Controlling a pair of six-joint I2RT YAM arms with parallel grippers.
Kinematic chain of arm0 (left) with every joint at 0, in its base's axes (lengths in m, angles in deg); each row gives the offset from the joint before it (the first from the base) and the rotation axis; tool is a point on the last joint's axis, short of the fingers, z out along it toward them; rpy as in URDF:
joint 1: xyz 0 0 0.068 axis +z
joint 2: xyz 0.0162 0.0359 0.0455 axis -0.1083 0.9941 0
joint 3: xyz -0.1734 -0.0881 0.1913 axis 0.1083 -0.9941 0
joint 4: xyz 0.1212 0.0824 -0.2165 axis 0.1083 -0.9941 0
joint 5: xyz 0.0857 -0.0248 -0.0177 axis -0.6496 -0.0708 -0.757
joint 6: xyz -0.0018 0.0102 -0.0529 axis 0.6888 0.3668 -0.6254
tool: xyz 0 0 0 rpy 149.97 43.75 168.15
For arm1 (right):
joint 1: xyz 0 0 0.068 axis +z
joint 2: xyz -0.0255 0.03 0.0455 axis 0.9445 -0.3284 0
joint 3: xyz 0.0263 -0.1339 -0.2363 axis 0.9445 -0.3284 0
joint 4: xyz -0.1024 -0.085 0.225 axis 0.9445 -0.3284 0
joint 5: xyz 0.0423 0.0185 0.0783 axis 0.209 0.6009 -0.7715
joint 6: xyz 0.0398 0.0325 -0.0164 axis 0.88 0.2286 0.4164
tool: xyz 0 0 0 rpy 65.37 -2.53 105.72
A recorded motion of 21 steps. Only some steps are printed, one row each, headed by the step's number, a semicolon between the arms.
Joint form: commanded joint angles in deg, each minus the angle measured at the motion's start. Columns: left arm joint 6, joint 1, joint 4, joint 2, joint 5, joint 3; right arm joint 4, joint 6, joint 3, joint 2, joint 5, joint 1.
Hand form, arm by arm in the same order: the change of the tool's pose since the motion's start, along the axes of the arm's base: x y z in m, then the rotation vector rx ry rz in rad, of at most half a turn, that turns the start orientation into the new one. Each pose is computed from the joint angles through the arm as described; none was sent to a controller.
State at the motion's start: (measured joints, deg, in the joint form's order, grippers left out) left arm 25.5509 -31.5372 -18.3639 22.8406 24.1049 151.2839; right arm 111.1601 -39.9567 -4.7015 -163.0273 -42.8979 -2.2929
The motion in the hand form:
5: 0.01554 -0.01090 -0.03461 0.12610 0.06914 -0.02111; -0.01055 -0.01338 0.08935 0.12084 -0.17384 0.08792
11: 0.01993 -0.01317 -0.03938 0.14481 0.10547 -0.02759; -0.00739 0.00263 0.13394 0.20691 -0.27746 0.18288
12: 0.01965 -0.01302 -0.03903 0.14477 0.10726 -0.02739; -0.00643 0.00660 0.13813 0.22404 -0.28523 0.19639
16: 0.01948 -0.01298 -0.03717 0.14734 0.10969 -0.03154; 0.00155 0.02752 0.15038 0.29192 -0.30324 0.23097
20: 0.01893 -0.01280 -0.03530 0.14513 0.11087 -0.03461; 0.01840 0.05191 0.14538 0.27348 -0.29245 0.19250
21: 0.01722 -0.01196 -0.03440 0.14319 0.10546 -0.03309; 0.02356 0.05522 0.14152 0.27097 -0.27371 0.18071
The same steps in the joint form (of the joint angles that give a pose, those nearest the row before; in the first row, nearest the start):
5: 1.07 -0.21 1.91 -6.64 4.81 -15.42; -9.81 -7.57 3.28 17.22 -3.01 0.56
11: 0.89 -0.24 0.36 -7.09 5.00 -16.63; -11.30 -11.83 11.30 17.32 -8.38 0.46
12: 0.90 -0.25 0.11 -7.05 4.94 -16.44; -10.75 -11.91 12.48 16.59 -9.24 0.46
16: 0.66 -0.19 -0.57 -6.65 5.14 -15.50; -7.75 -11.30 17.99 11.88 -11.87 0.20
20: 0.53 -0.29 -1.08 -6.30 5.03 -14.63; -8.14 -10.93 23.78 5.44 -10.51 -0.70
21: 0.60 -0.28 -1.08 -6.34 5.04 -14.35; -8.07 -9.94 24.48 4.16 -10.41 -1.21

